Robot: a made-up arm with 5 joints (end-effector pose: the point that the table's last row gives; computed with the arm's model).
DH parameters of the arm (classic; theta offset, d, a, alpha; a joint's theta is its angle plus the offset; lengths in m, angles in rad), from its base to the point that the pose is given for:
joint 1: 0 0.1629 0 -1.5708
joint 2: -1.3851 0 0.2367 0
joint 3: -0.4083 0 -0.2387 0
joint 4: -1.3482 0 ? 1.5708
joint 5: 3.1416 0.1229 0 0
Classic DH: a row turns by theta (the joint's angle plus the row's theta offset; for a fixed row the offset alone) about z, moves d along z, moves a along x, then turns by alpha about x.
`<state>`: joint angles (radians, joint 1 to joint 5).
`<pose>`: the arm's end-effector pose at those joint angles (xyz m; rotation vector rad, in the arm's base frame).
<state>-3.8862 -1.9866 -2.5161 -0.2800 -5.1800</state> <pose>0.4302 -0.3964 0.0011 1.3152 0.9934 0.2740</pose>
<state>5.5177 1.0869 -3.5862 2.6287 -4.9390</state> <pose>0.2907 -0.2793 0.3161 1.5288 -2.6953 -0.1924</pose>
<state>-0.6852 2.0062 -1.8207 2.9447 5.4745</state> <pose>0.0803 -0.0656 -0.0916 -0.0128 -0.0008 1.6477</pose>
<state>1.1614 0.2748 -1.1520 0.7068 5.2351</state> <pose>0.1726 0.3978 0.1618 -1.4023 -2.7878 -0.2661</pose>
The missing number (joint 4, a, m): -0.0963
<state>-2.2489 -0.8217 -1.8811 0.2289 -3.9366</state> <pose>0.0558 0.0692 0.7426 0.6648 0.7474 -2.8806</pose>
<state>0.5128 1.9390 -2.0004 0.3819 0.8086</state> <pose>0.2796 0.1574 -0.3377 2.8898 -0.4306 -0.3729</pose>
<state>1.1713 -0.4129 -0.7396 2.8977 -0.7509</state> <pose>0.0168 0.0397 0.2736 1.0518 1.5058 -2.1405</pose>
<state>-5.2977 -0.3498 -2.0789 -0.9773 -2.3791</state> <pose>-0.0284 -0.0428 0.7005 0.0335 -0.2993 1.7366</pose>
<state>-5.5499 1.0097 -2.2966 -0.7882 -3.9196</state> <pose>0.3860 0.3477 0.3788 -0.7314 0.7763 -0.0404</pose>
